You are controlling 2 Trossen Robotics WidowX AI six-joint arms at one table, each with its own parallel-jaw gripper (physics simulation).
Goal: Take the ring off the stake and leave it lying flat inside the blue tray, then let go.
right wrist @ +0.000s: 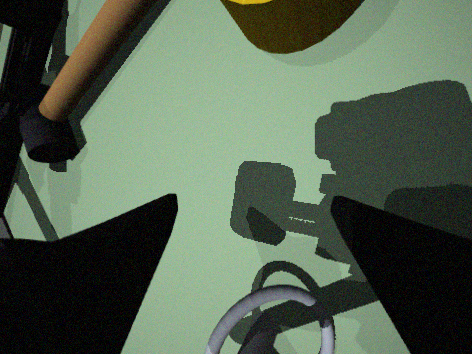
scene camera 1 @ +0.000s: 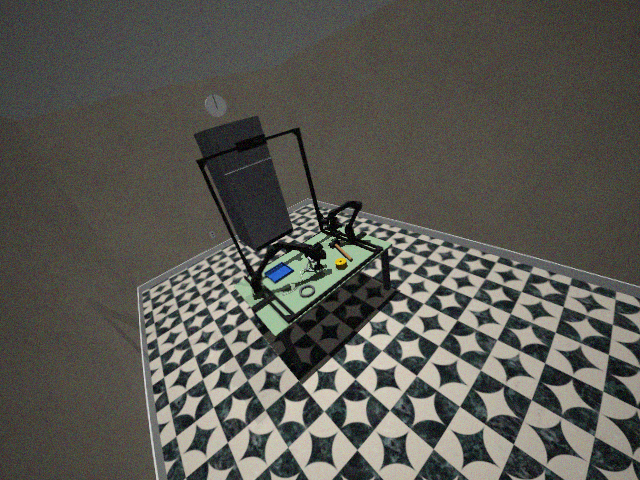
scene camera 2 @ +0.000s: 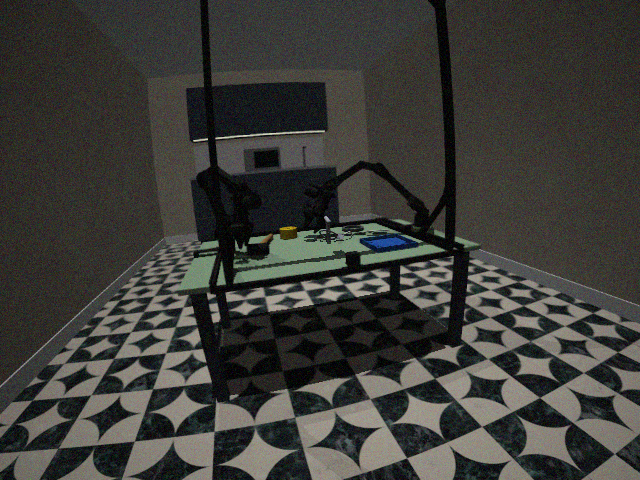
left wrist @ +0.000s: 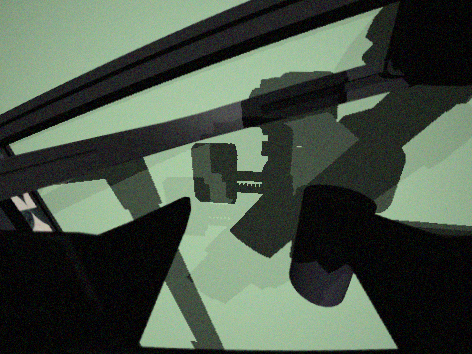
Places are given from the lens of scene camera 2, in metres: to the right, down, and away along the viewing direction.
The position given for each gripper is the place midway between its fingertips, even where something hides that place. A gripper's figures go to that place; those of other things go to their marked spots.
left gripper (scene camera 2: pixel 243 247): -0.32, 0.03, 1.24
blue tray (scene camera 2: pixel 385 243): 0.29, 0.02, 1.33
